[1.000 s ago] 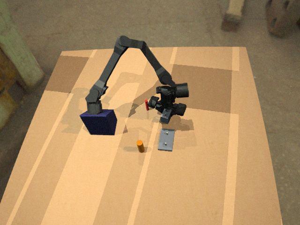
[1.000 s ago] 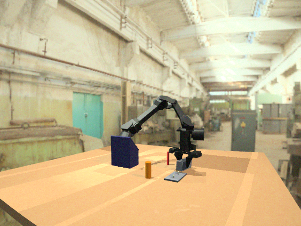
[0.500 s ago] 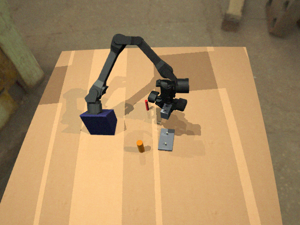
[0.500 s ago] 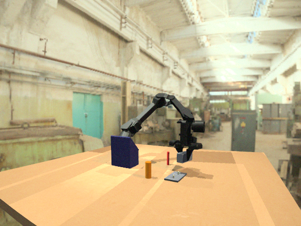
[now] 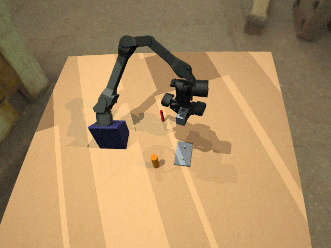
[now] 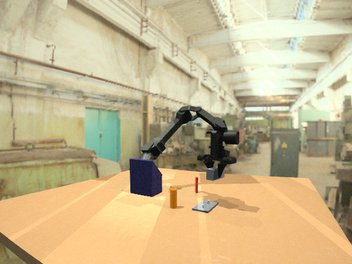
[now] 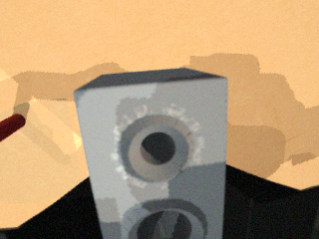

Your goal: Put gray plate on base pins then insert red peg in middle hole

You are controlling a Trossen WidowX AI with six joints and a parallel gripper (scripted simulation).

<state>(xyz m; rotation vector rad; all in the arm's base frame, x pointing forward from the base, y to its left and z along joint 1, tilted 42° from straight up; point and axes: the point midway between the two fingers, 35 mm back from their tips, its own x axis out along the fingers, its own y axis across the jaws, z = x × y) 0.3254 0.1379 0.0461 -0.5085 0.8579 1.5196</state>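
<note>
Right now my gripper tip is 2 cm short of the flat gray base, 14 cm to the left of it and 9 cm above it. Also, from my gripper tip: gray plate: 3 cm above; then red peg: 12 cm behind, 3 cm to the left, 6 cm below; then orange cylinder: 9 cm behind, 22 cm to the right, 6 cm below.
</note>
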